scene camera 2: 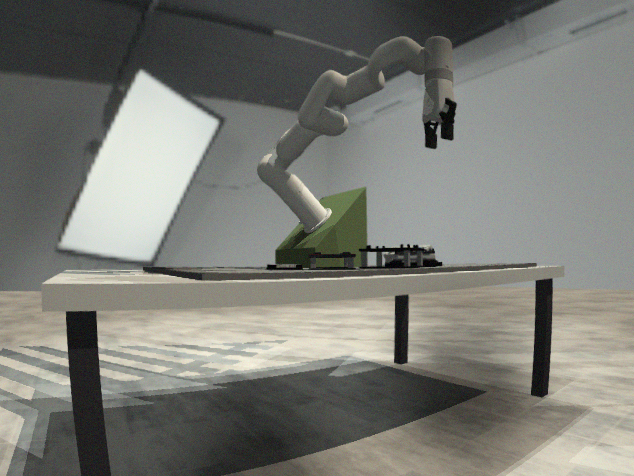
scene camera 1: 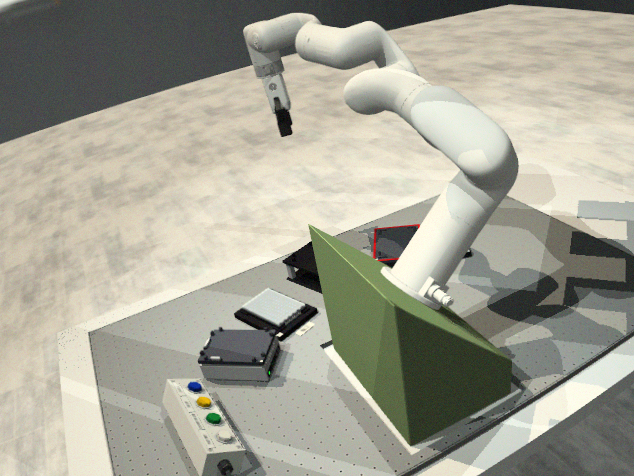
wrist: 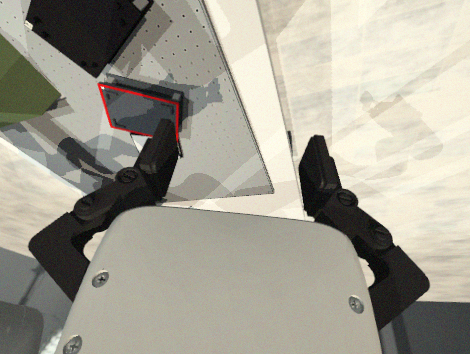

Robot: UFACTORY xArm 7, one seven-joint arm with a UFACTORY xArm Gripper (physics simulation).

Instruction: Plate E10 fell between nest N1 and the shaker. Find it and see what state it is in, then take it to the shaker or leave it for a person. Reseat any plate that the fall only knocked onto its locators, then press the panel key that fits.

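Frame: origin at the arm's base, x ahead, y left, z up, level; millimetres.
Seen in the pictures: gripper, fingertip midpoint: [scene camera 2: 438, 143] [scene camera 1: 287, 130] [wrist: 240, 143]; arm's base, link origin: [scene camera 2: 318, 221] [scene camera 1: 409, 290].
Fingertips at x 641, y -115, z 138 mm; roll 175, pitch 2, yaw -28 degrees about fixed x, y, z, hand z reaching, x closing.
Pixels of each thing's top centre, then the offset from my fingertips to it. "spot": a spot on its surface instead.
- pale plate, top centre: [scene camera 1: 272, 305] dx -307, dy +263, dz -277 mm
- dark low base, surface spot: [scene camera 1: 307, 312] spot: dx -368, dy +208, dz -293 mm
- grey box with a dark top plate, surface spot: [scene camera 1: 238, 344] spot: dx -414, dy +392, dz -253 mm
- panel, top centre: [scene camera 1: 193, 409] [scene camera 2: 408, 245] dx -562, dy +537, dz -224 mm
- red-bordered dark platform, top centre: [wrist: 140, 117] [scene camera 1: 397, 240] [scene camera 2: 330, 252] dx -309, dy -98, dz -262 mm
- white piece, top centre: [scene camera 2: 283, 264] [wrist: 156, 147] dx -373, dy -212, dz -294 mm
A pale plate [scene camera 1: 271, 306] lies on a dark low base [scene camera 1: 307, 312] in scene camera 1; its label is unreadable, and whether it sits fully down is too small to tell. Next to it stands a grey box with a dark top plate [scene camera 1: 238, 344], corner posts and a green light, apparently the shaker. The panel [scene camera 1: 186, 420] has blue [scene camera 1: 194, 386], yellow [scene camera 1: 203, 401], green [scene camera 1: 213, 418] and white [scene camera 1: 224, 435] keys. My gripper [scene camera 1: 284, 128] [scene camera 2: 439, 140] [wrist: 240, 143] is open and empty, high above the table's edge. I cannot identify plate E10 for certain.
A black raised stand [scene camera 1: 302, 260] [scene camera 2: 391, 249] [wrist: 87, 32] stands behind the green pedestal [scene camera 1: 363, 327] [scene camera 2: 348, 220]. A red-bordered dark platform [scene camera 1: 391, 243] [wrist: 140, 107] stands near it, with a white piece [wrist: 141, 143] at its edge.
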